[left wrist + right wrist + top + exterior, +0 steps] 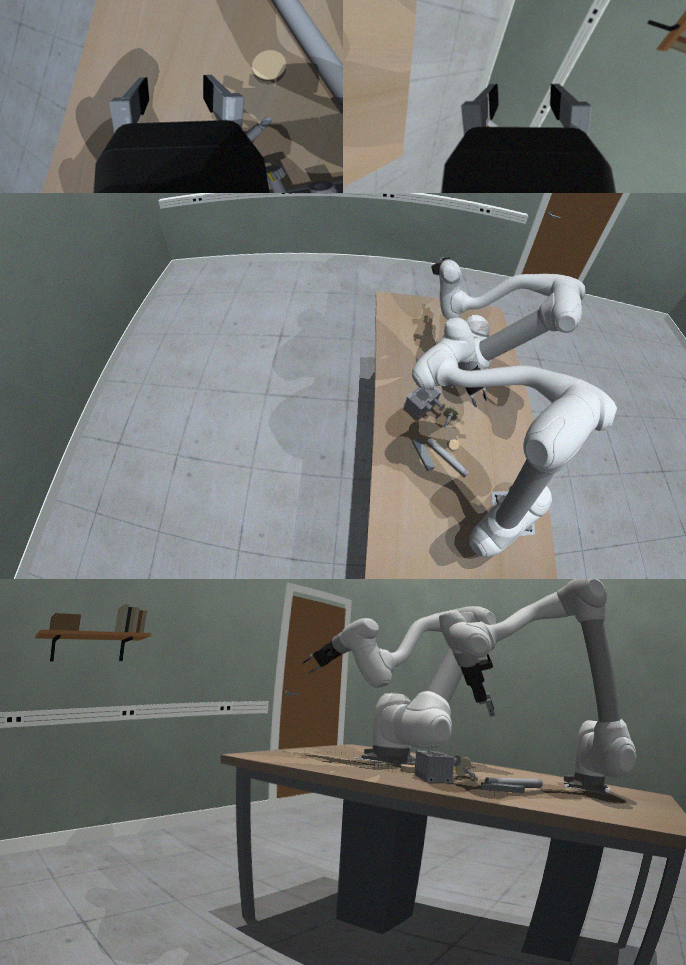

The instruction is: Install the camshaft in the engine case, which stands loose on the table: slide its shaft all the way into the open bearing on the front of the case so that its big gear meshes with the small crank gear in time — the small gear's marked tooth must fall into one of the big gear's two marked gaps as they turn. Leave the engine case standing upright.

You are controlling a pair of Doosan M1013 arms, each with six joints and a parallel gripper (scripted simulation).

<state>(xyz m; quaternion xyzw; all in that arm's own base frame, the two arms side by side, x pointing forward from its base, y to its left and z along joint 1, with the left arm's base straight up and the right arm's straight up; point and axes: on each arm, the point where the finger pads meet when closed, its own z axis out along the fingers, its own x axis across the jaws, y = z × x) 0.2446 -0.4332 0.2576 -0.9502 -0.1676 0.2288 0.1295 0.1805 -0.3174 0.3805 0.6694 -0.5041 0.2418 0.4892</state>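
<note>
My left gripper is now 10 cm short of the crank gear, 10 cm to the left of it and 20 cm above it. Also, from my left hand: pale wooden piece: 9 cm ahead, 29 cm to the right, 25 cm below; flat grey bar: 22 cm ahead, 10 cm to the left, 25 cm below.
</note>
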